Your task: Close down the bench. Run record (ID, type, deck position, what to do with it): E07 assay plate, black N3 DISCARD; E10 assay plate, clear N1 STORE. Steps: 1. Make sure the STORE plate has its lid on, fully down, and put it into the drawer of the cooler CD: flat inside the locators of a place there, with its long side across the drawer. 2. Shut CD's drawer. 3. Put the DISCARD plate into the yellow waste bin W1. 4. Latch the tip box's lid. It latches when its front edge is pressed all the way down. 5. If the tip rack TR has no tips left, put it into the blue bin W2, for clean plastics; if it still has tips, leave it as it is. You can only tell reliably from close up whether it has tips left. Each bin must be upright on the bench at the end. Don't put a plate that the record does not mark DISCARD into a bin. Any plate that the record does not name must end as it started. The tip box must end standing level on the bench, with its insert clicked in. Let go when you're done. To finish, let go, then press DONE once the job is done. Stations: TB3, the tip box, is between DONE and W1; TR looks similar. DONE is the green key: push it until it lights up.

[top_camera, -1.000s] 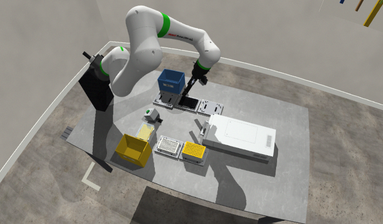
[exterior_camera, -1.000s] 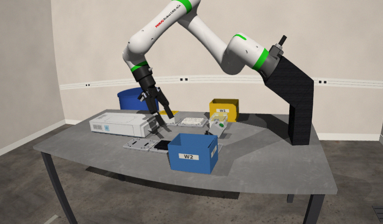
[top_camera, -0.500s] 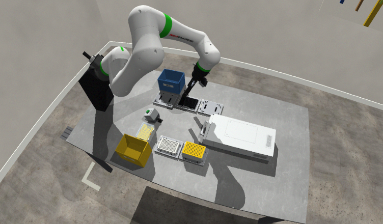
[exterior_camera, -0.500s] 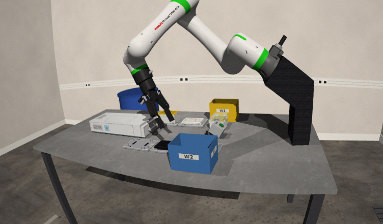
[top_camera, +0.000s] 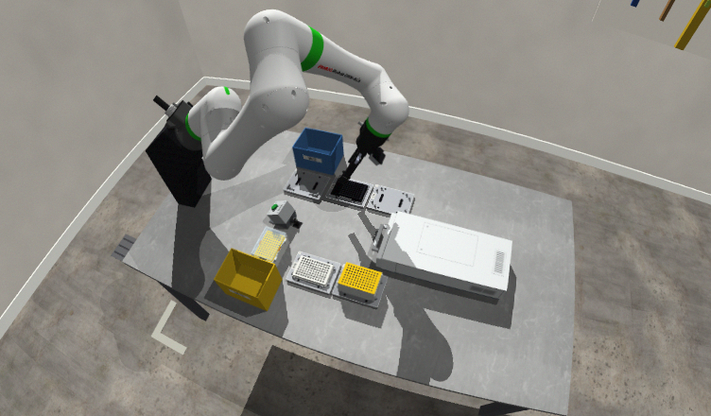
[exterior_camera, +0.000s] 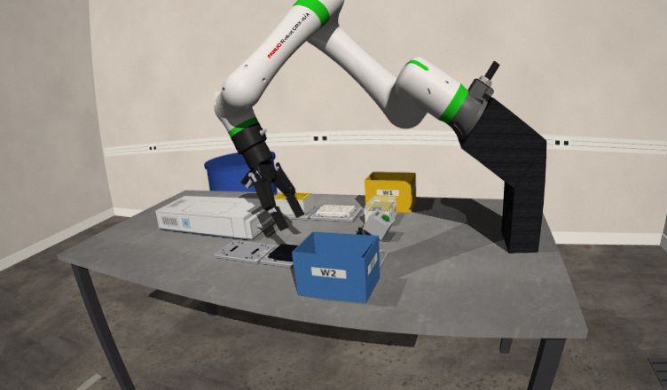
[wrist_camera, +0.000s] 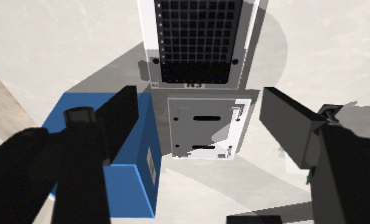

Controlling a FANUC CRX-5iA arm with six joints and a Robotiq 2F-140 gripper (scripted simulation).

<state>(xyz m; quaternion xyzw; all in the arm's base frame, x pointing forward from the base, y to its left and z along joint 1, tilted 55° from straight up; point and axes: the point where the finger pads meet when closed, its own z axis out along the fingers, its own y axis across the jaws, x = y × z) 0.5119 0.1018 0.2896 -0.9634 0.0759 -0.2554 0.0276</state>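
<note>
My hand is 120 mm above the black assay plate. Round my hand: green DONE key (270 mm behind, 150 mm to the right, 70 mm below); then clear lid (250 mm to the right, 250 mm ahead, 110 mm below); then blue bin W2 (170 mm to the left, 150 mm behind, 100 mm below).
</note>
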